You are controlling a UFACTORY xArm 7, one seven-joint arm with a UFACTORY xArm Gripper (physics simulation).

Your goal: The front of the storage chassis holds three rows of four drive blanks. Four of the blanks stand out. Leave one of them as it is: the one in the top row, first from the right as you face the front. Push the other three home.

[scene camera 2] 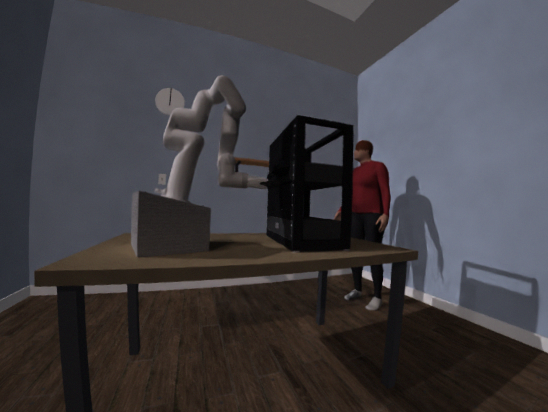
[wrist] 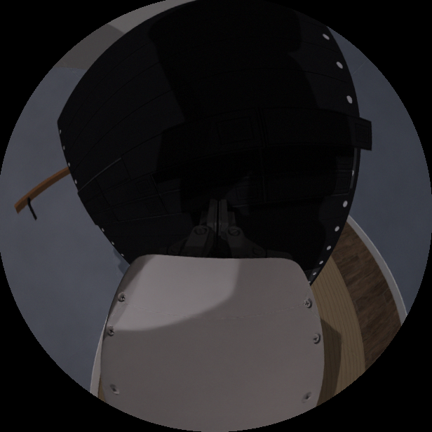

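Seen in the pictures: gripper, fingertip midpoint: [scene camera 2: 278, 183]; arm's base, link origin: [scene camera 2: 175, 201].
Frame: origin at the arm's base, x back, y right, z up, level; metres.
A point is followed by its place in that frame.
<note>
The storage chassis front [wrist: 245, 190] is a very dark band across the black rack in the wrist view; most seams between its blanks are hard to make out. At its upper right, a drive blank [wrist: 315, 131] in the top row, first from the right, stands out, its end jutting past the rack's right edge. The dark front left of it also seems to stand out, but how many blanks this is I cannot tell. My gripper [scene camera 2: 265, 184] [wrist: 217, 211] is shut and empty, its tips pointing at the chassis, below the top row. Whether they touch a blank is hidden in the dark.
The open-framed black rack [scene camera 2: 347, 190] @[x -0.748, y 0.182, z 0.081 m] stands on the wooden table [scene camera 2: 240, 260] @[x -0.239, y 0.234, z -0.205 m], in front of the arm's grey base block [scene camera 2: 172, 225] @[x 0.000, y 0.107, z -0.094 m]. An orange-brown rail [scene camera 2: 252, 162] [wrist: 42, 189] is on the wall behind. A person in red [scene camera 2: 370, 187] stands beyond the rack.
</note>
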